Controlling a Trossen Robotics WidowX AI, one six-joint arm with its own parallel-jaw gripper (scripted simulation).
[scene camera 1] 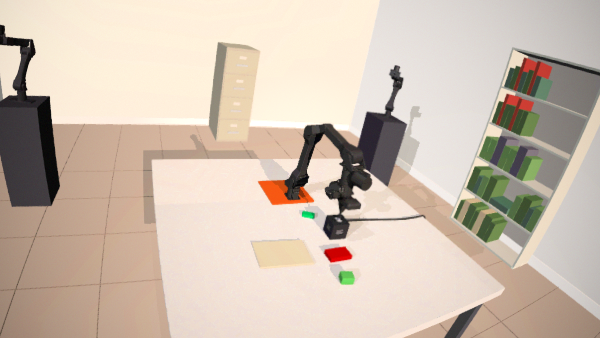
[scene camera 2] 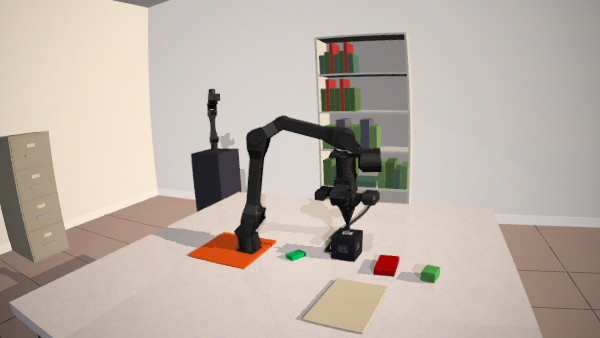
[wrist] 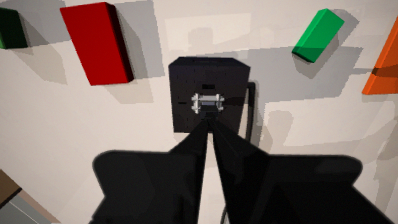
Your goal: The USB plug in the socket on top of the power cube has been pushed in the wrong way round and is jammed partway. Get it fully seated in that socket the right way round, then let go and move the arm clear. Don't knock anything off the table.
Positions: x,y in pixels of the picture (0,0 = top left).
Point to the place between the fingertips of my gripper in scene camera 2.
347,222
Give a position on a beige paper sheet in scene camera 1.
275,254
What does my gripper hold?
A silver USB plug.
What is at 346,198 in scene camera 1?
My gripper.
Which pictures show the beige paper sheet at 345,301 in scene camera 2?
Scene camera 1 and scene camera 2 only.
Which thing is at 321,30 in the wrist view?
A green block.
